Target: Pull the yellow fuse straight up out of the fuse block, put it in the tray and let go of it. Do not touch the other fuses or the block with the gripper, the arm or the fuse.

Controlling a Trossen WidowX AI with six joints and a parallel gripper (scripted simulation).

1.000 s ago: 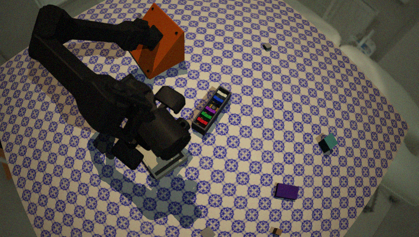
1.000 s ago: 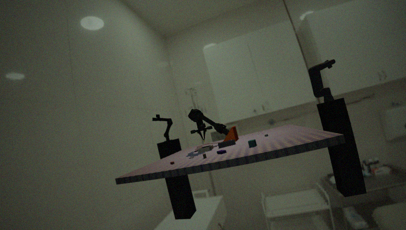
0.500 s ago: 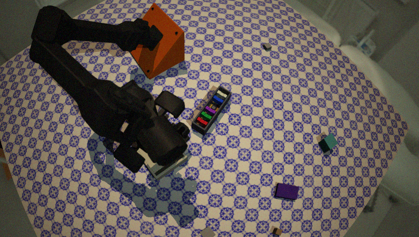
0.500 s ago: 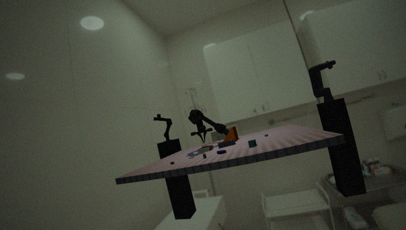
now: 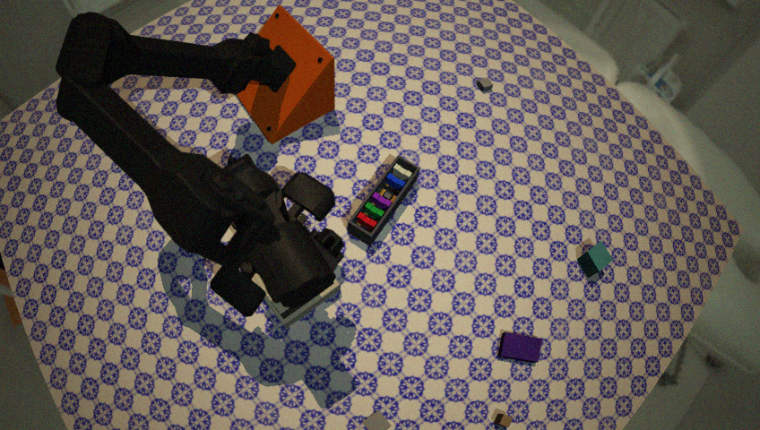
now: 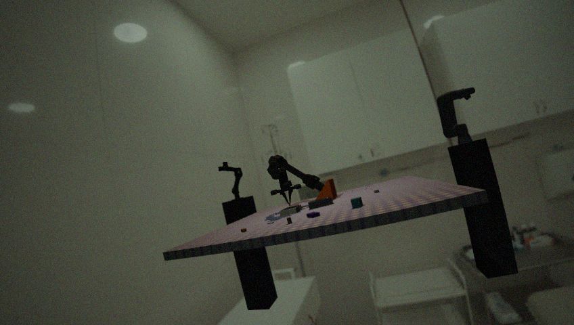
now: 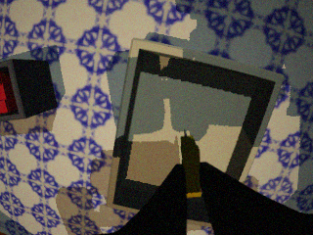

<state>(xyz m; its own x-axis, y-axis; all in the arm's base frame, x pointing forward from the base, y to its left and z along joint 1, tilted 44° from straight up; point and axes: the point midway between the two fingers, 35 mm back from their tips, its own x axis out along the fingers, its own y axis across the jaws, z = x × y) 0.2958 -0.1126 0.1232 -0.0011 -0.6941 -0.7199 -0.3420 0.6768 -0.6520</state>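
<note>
The yellow fuse lies 1 cm below my gripper tip. Also, from my gripper tip: beige tray (5 cm below); teal cube (29 cm ahead, 42 cm to the left, 4 cm below); purple block (30 cm ahead, 21 cm to the left, 5 cm below).
</note>
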